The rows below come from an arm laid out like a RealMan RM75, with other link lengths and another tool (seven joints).
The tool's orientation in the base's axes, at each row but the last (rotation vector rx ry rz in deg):
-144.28 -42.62 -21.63
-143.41 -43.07 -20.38
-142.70 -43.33 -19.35
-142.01 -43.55 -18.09
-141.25 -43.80 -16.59
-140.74 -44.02 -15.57
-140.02 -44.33 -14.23
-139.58 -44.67 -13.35
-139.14 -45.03 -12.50
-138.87 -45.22 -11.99
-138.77 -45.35 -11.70
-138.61 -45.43 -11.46
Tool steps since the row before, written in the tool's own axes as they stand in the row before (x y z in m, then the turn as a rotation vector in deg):
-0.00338 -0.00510 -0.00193 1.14 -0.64 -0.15
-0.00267 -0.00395 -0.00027 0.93 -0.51 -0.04
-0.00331 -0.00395 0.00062 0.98 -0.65 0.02
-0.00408 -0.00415 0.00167 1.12 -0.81 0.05
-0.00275 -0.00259 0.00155 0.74 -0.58 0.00
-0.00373 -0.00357 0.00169 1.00 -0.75 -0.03
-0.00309 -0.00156 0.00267 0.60 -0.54 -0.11
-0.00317 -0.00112 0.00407 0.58 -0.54 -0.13
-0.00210 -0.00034 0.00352 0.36 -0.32 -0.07
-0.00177 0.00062 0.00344 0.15 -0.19 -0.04
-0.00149 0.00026 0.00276 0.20 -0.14 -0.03
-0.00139 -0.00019 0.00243 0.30 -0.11 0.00
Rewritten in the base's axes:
-0.00588 0.00127 0.00222 0.55 0.89 0.80
-0.00446 0.00153 0.00074 0.46 0.76 0.58
-0.00491 0.00167 -0.00017 0.43 0.91 0.61
-0.00560 0.00199 -0.00115 0.45 1.11 0.70
-0.00367 0.00139 -0.00113 0.27 0.74 0.51
-0.00506 0.00166 -0.00110 0.38 0.97 0.70
-0.00340 0.00109 -0.00252 0.18 0.59 0.53
-0.00326 0.00153 -0.00386 0.16 0.57 0.54
-0.00198 0.00120 -0.00340 0.11 0.35 0.32
-0.00117 0.00068 -0.00368 0.01 0.18 0.17
-0.00115 0.00066 -0.00285 0.08 0.17 0.15
-0.00133 0.00082 -0.00233 0.18 0.22 0.15

